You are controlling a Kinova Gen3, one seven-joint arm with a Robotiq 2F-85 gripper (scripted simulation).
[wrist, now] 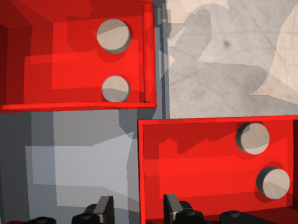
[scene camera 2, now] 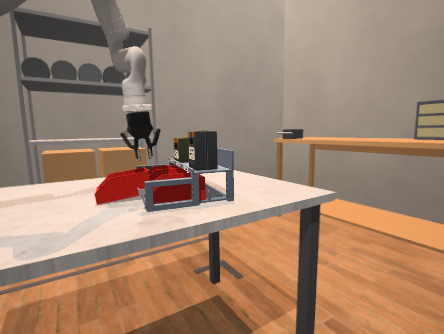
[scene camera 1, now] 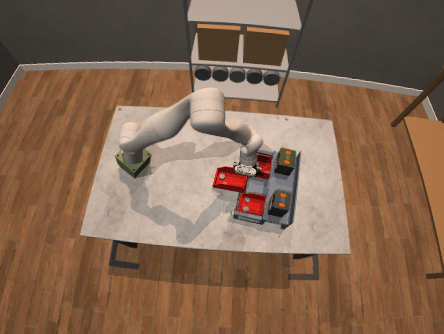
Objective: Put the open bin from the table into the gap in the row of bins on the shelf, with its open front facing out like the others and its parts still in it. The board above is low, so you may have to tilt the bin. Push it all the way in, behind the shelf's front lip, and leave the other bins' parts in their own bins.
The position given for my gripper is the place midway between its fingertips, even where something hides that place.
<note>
I see my gripper (scene camera 2: 145, 159), a red bin (scene camera 2: 117, 186), a grey shelf (scene camera 2: 225, 158), a red bin (scene camera 2: 164, 194) and a grey round part (wrist: 253, 138).
The grey shelf shows as well in the wrist view (wrist: 63, 159).
</note>
